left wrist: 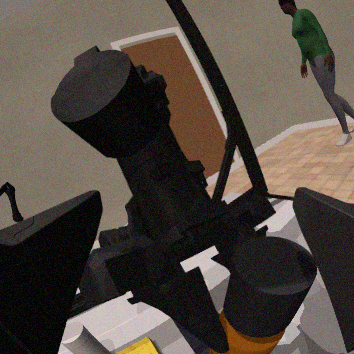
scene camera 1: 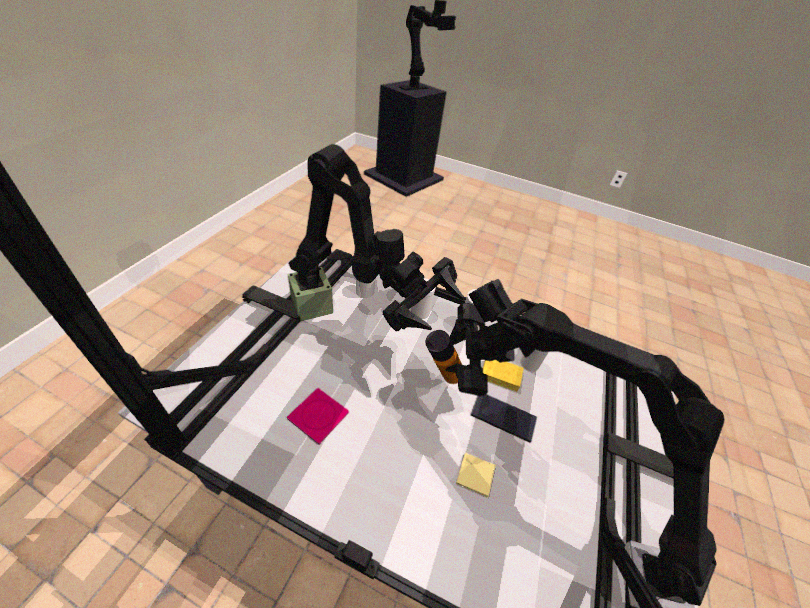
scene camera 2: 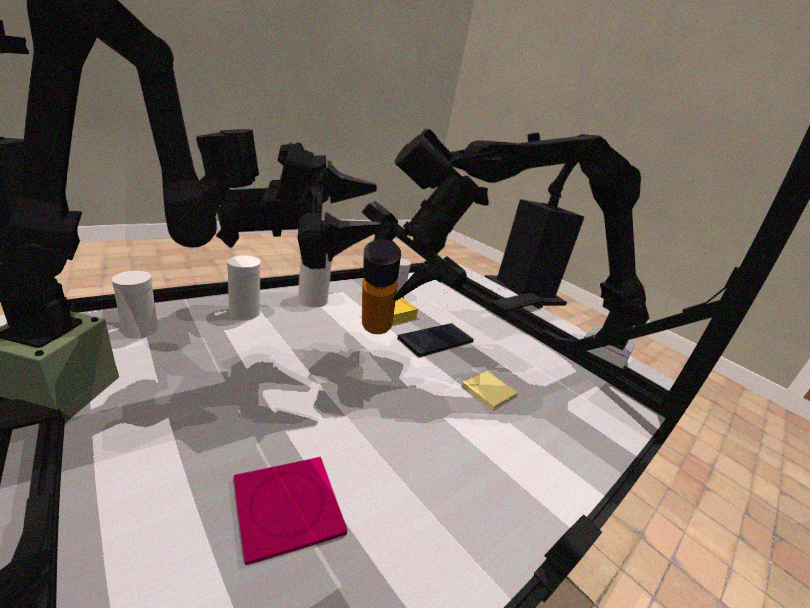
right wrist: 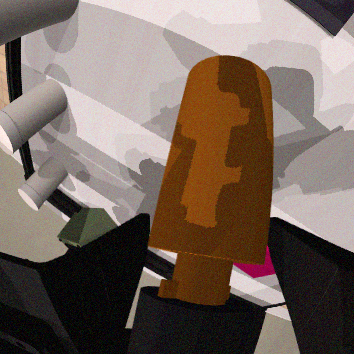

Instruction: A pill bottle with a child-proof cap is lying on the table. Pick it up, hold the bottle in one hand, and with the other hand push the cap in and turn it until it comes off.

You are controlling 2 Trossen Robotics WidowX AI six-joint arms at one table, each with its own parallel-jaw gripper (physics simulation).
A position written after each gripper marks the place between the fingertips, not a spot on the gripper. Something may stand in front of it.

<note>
The table carries a black tile [scene camera 1: 495,412]. Also in view: the left gripper [scene camera 2: 378,205], the right gripper [scene camera 2: 380,288], an orange pill bottle [scene camera 2: 378,306] and a black cap [scene camera 2: 381,262].
The orange pill bottle shows as well in the right wrist view [right wrist: 213,208]. The black cap shows as well in the left wrist view [left wrist: 270,276] and in the right wrist view [right wrist: 155,317]. The black tile shows as well in scene camera 2 [scene camera 2: 423,342].
</note>
